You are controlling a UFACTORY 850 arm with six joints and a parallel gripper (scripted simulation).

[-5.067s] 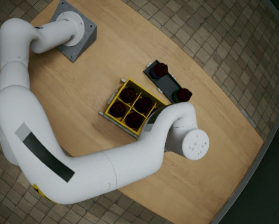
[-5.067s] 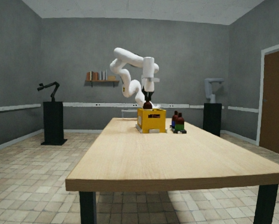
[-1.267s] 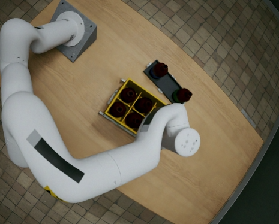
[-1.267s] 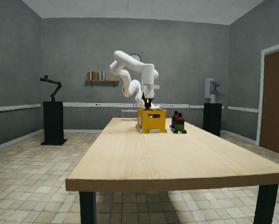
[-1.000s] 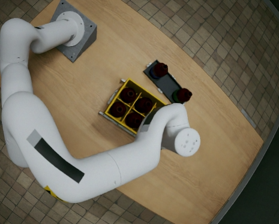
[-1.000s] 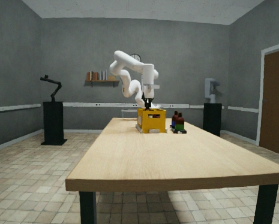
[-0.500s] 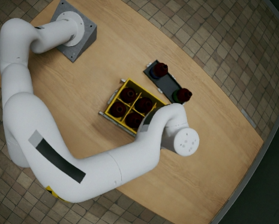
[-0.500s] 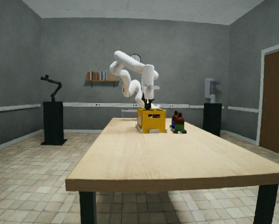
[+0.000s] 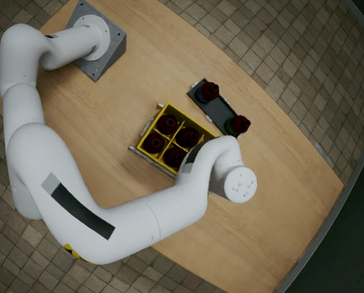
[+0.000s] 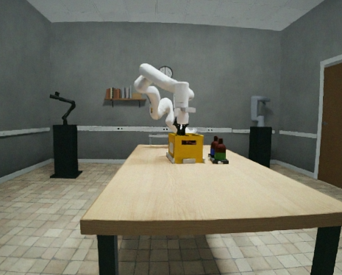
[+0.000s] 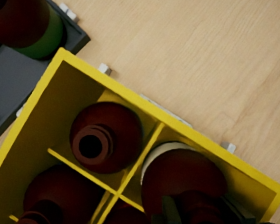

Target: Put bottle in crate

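The bottle lies 70 mm below my hand. Also, from my hand: yellow crate 90 mm behind, 40 mm to the left, 110 mm below; then dark tray 40 mm behind, 270 mm to the left, 180 mm below.
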